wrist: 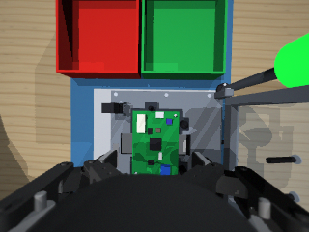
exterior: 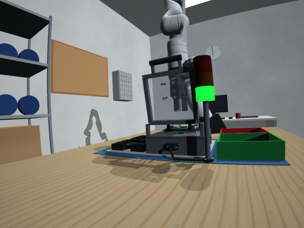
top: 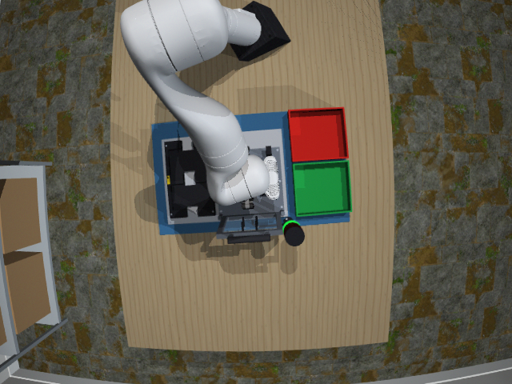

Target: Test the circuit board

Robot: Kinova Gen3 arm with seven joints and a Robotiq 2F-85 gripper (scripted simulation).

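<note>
My gripper is now 60 mm above the green circuit board. The rest, counted from my hand: black hook (60 mm to the left, 60 mm behind, 50 mm below); clear lid (120 mm ahead, 50 mm above); green bin (200 mm to the left, 120 mm below, 40 mm ahead).
</note>
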